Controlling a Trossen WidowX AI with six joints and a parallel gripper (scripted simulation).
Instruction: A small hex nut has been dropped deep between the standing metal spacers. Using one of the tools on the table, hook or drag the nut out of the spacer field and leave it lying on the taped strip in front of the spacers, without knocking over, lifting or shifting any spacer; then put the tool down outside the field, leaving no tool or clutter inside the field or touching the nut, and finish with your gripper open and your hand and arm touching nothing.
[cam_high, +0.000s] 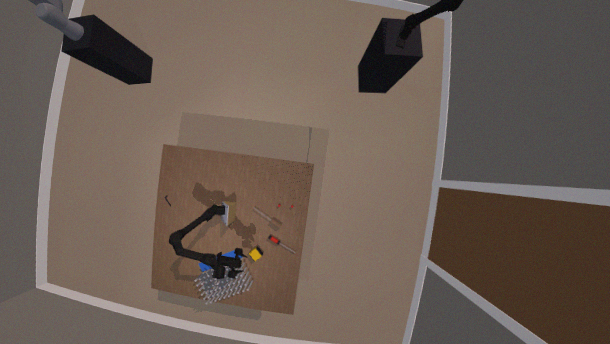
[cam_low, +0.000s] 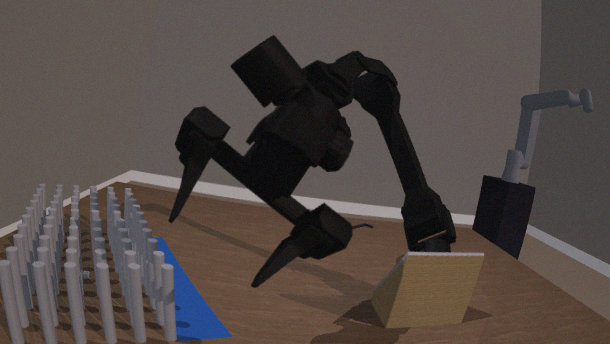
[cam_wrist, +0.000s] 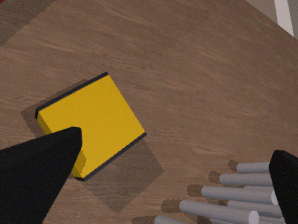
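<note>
Right now the wooden-handled rod tool is 310 mm behind my gripper tip, 110 mm to the left of it and 160 mm below it. From my gripper tip the other things lie so: yellow block 30 mm to the left, 150 mm below; then small hex nut 230 mm ahead, 220 mm to the right, 170 mm below; then blue taped strip 80 mm ahead, 280 mm to the right, 170 mm below.
</note>
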